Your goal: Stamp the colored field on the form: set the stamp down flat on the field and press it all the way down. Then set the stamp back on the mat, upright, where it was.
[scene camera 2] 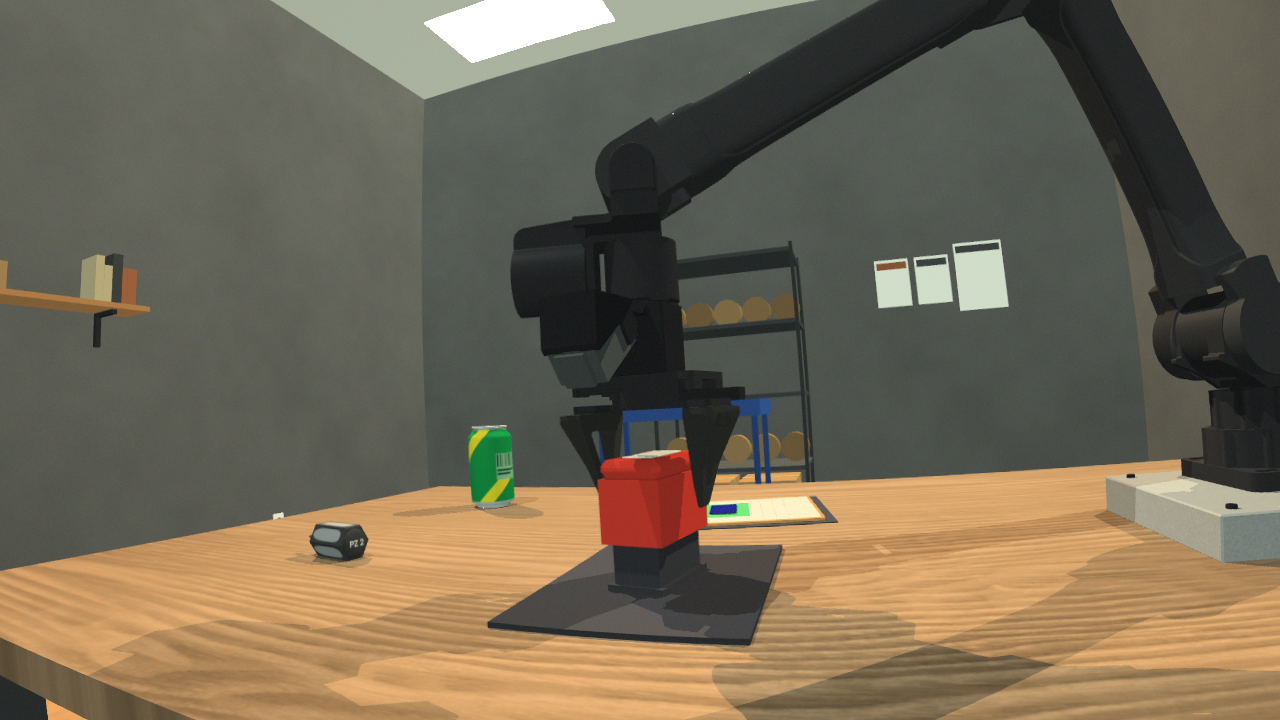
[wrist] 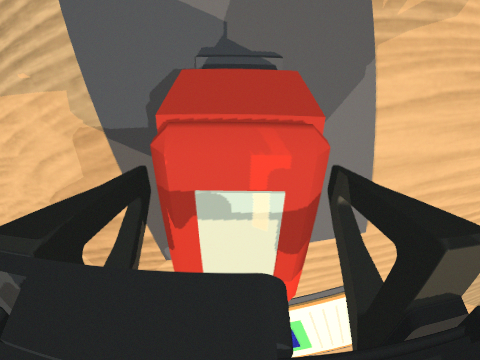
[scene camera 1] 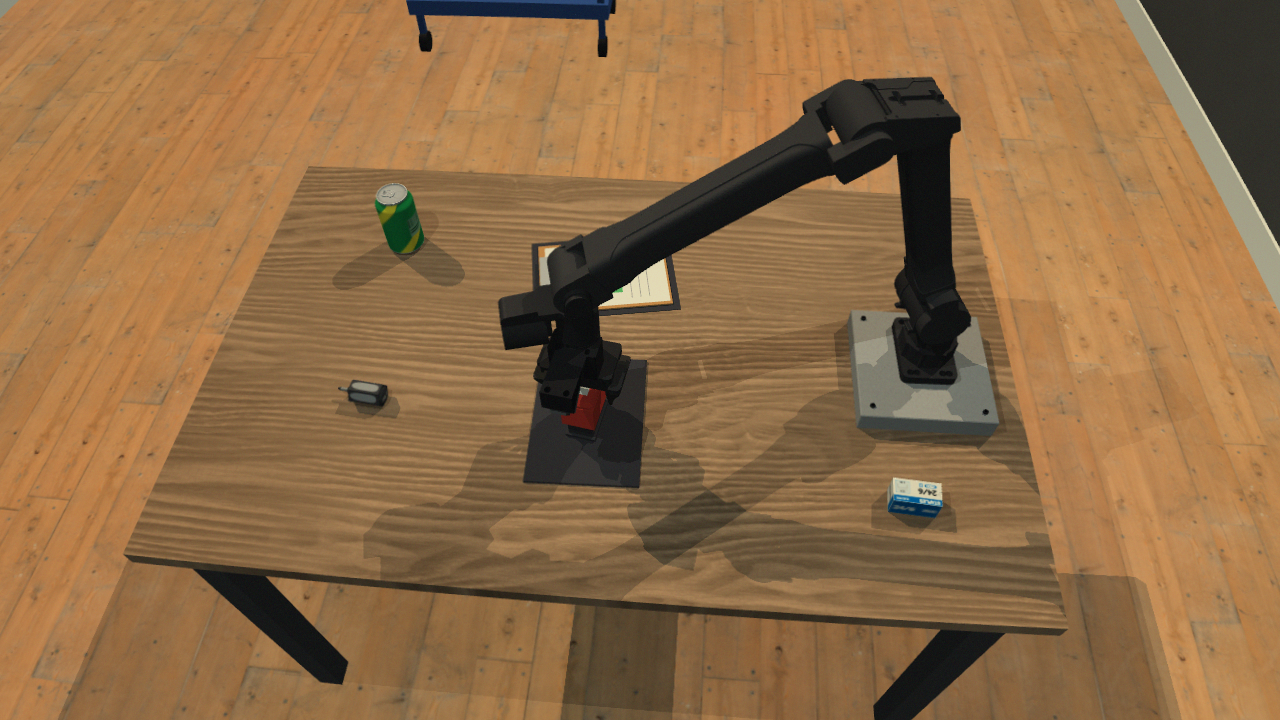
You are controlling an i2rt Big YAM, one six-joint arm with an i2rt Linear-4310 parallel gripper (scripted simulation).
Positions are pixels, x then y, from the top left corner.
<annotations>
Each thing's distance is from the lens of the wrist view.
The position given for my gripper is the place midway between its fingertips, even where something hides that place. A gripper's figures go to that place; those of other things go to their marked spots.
my gripper [wrist: 239, 177]: 13 cm
red stamp [wrist: 240, 158]: 8 cm
form [wrist: 321, 318]: 37 cm
dark mat [wrist: 129, 63]: 18 cm
The marked spots on the dark mat and the form are 32 cm apart.
</annotations>
